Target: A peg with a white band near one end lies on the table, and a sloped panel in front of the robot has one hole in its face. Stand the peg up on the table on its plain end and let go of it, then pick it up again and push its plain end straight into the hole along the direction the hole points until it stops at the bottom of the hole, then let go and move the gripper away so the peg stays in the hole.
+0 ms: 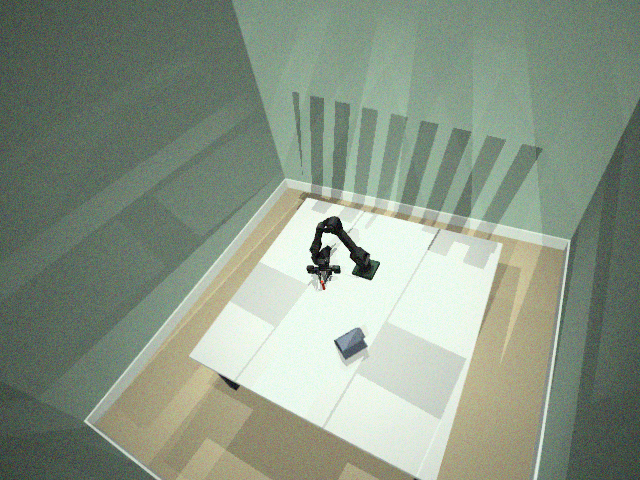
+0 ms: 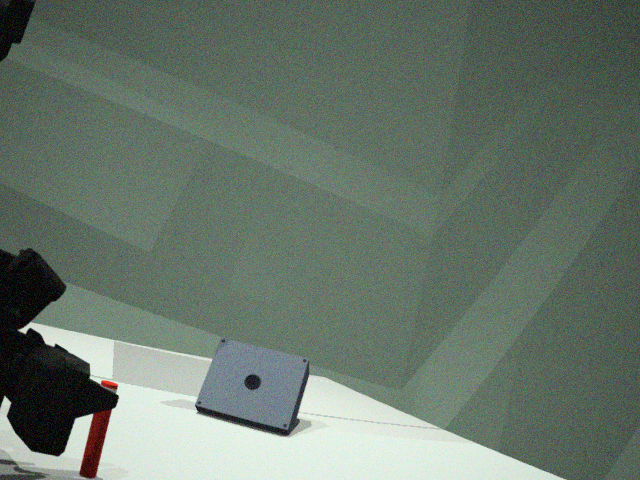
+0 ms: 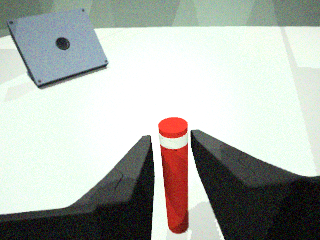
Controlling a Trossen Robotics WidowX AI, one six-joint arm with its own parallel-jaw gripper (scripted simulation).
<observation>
In view: the gripper (image 2: pixel 110 397), a red peg (image 3: pixel 173 132) and a blue-grey sloped panel (image 2: pixel 277 401).
The gripper is seen too in image 3 (image 3: pixel 171 140). The blue-grey sloped panel also shows in image 3 (image 3: pixel 35 36).
</observation>
